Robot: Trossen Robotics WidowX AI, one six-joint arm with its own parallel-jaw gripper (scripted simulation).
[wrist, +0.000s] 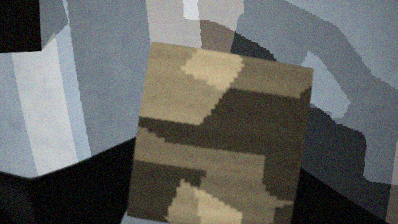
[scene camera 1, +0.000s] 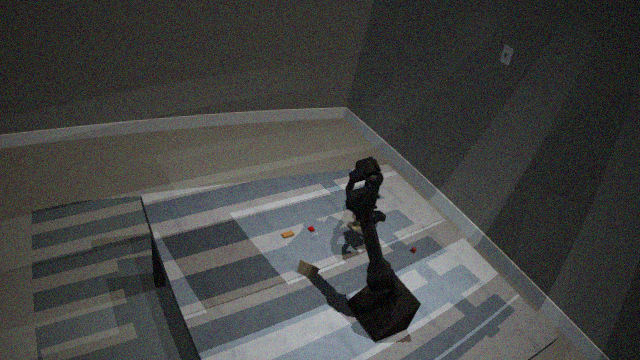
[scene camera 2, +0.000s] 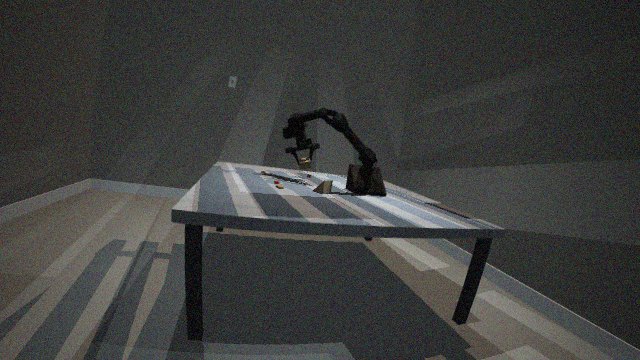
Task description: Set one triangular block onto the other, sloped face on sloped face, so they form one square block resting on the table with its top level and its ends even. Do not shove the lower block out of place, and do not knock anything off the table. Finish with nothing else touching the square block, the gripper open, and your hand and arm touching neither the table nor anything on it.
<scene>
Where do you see a wooden triangular block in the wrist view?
216, 130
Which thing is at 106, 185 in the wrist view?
My gripper.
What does my gripper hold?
A wooden triangular block.
</scene>
